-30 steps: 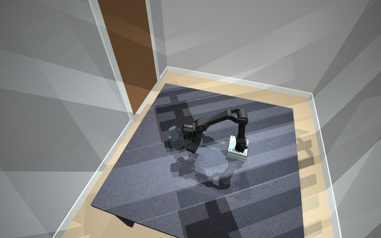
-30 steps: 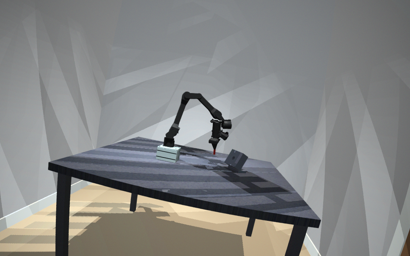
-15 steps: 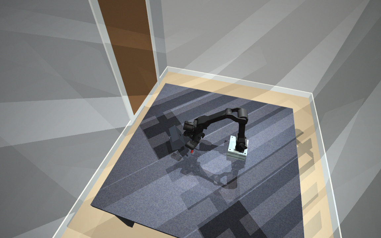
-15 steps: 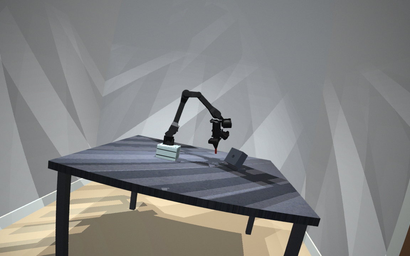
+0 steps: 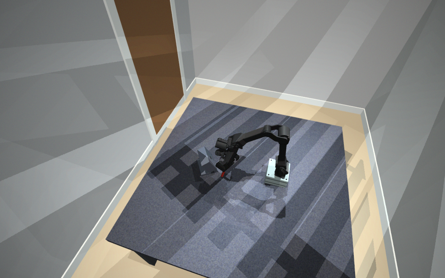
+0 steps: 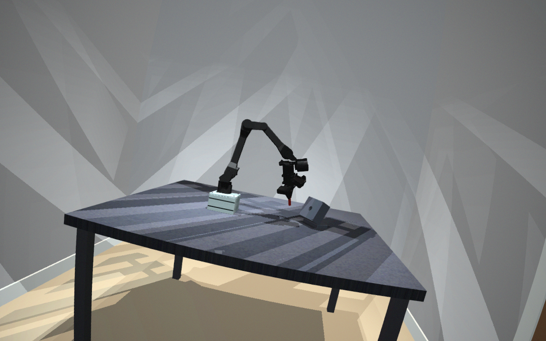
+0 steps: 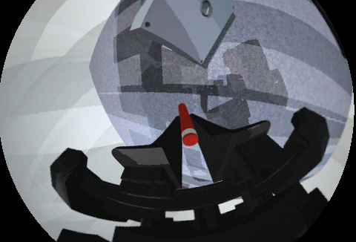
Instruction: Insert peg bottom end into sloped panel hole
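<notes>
The grey sloped panel is 14 cm ahead of my gripper tip, 5 cm to the right of it and 3 cm below it. From my gripper tip the other things lie so: red round peg (1 cm to the right, 2 cm above).
</notes>
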